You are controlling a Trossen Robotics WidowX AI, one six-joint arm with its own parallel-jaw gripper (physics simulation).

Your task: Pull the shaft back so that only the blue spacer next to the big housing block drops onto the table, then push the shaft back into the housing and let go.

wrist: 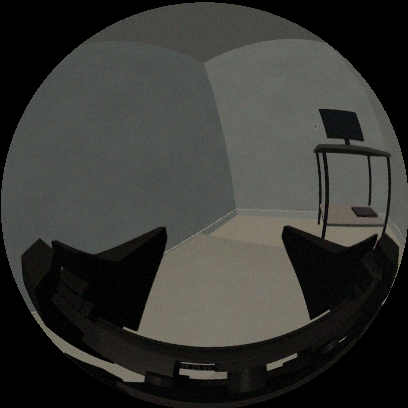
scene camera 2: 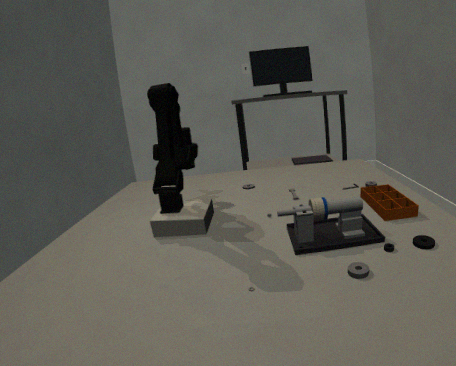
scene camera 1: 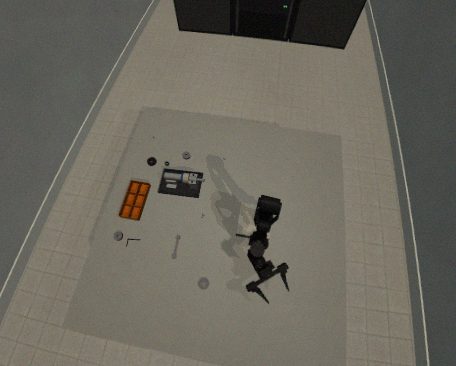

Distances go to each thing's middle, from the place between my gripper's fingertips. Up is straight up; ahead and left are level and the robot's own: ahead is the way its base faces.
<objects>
Now: the orange compartment tray (scene camera 2: 390,204) 77 cm ahead of my hand, 36 cm to the right of it and 19 cm below it.
</objects>
